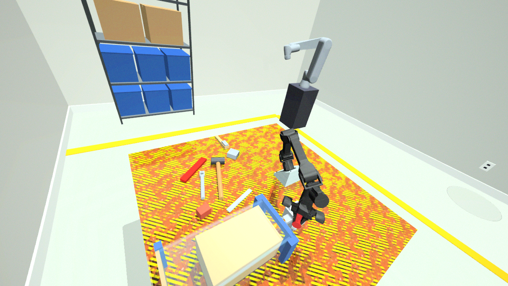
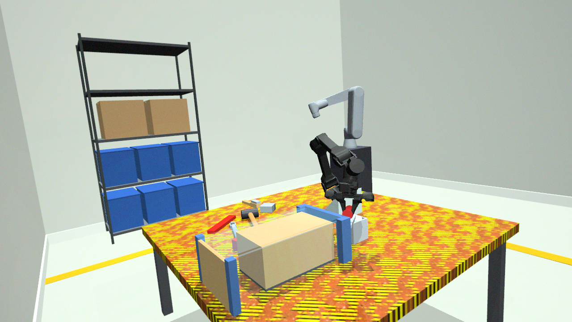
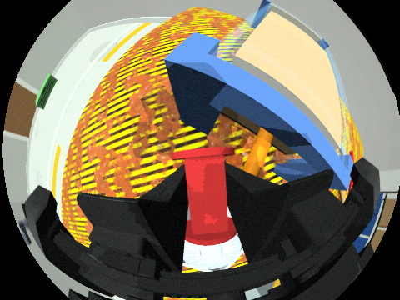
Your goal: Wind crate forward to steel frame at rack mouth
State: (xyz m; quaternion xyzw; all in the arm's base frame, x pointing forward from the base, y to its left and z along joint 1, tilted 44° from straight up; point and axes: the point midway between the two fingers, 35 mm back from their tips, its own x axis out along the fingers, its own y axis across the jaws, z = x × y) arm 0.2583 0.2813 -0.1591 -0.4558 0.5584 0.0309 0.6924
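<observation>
My gripper tip is 4 cm past the winch handle, 3 cm to the left of it and 3 cm above it. Round my gripper tip: red grip 1 cm behind, 1 cm to the right; blue steel frame 6 cm ahead, 7 cm to the right, 3 cm below; grey winch 11 cm behind, 8 cm to the right, 10 cm below.
</observation>
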